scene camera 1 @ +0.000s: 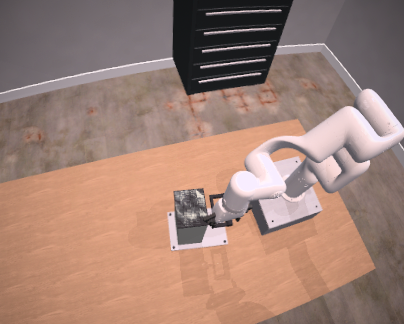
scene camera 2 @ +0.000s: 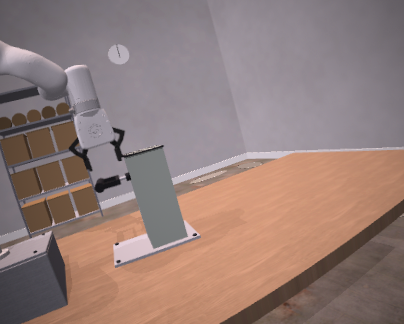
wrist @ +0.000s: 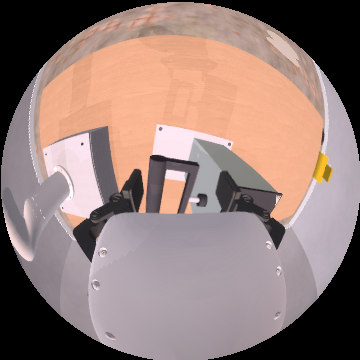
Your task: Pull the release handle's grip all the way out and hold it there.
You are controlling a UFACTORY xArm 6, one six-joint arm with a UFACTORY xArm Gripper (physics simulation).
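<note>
The release handle [scene camera 1: 216, 196] [scene camera 2: 107, 184] [wrist: 156, 185] is a black rectangular loop with a thick round grip bar on the side away from the block. A short pale rod [scene camera 2: 124, 177] [wrist: 195, 200] joins it to the side of a tall grey-green block [scene camera 1: 190, 207] [scene camera 2: 157, 200] [wrist: 215, 162] with a dark top. A short length of rod shows. My gripper [scene camera 1: 223, 222] [scene camera 2: 104, 164] [wrist: 180, 180] is wide open and empty, pointing down above the handle. In the wrist view its fingers stand on either side of the loop; one is close to the block's upper edge.
The block stands on a white base plate [scene camera 1: 172, 232] [scene camera 2: 131, 252] [wrist: 172, 137] on the wooden table [scene camera 1: 100, 215] [scene camera 2: 280, 215] [wrist: 135, 90]. The arm's grey pedestal [scene camera 1: 290, 220] [scene camera 2: 35, 280] [wrist: 75, 165] is beside it. A black drawer cabinet [scene camera 1: 182, 55] stands beyond the table.
</note>
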